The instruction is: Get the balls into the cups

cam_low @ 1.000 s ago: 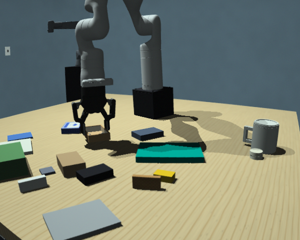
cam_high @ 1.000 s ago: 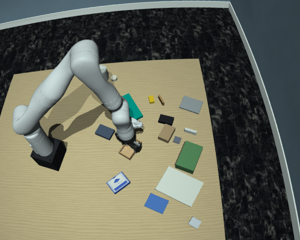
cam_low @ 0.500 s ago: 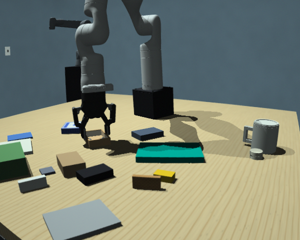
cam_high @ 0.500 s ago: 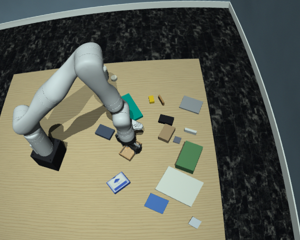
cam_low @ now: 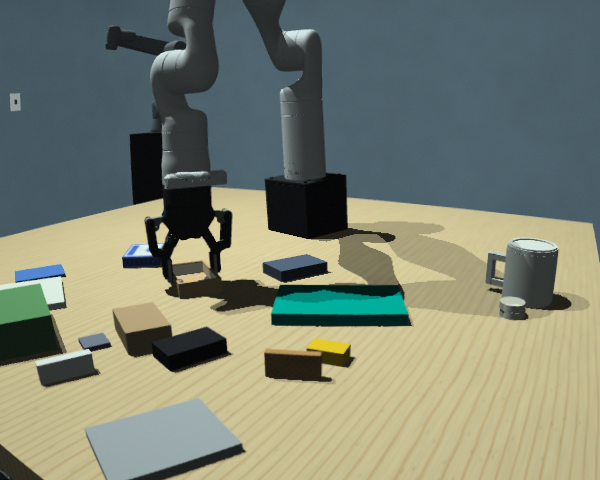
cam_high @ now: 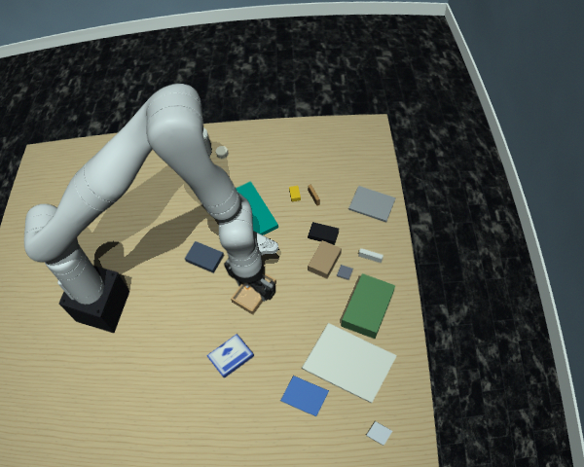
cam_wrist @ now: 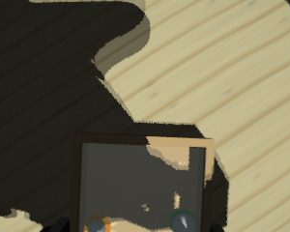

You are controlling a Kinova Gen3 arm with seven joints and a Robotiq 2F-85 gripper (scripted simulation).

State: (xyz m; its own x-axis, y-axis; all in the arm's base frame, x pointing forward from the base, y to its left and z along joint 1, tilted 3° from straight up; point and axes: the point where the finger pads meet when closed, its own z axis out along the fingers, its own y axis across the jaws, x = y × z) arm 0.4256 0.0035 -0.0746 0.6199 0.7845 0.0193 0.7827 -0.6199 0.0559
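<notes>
Now: the covered wooden puzzle 2 cm below my hand. From my hand the other things lie so: tan block: 19 cm ahead, 7 cm to the left, 1 cm below; teal slab: 25 cm to the left, 2 cm below, 1 cm behind; dark blue block: 13 cm behind, 12 cm to the left, 1 cm below.
</notes>
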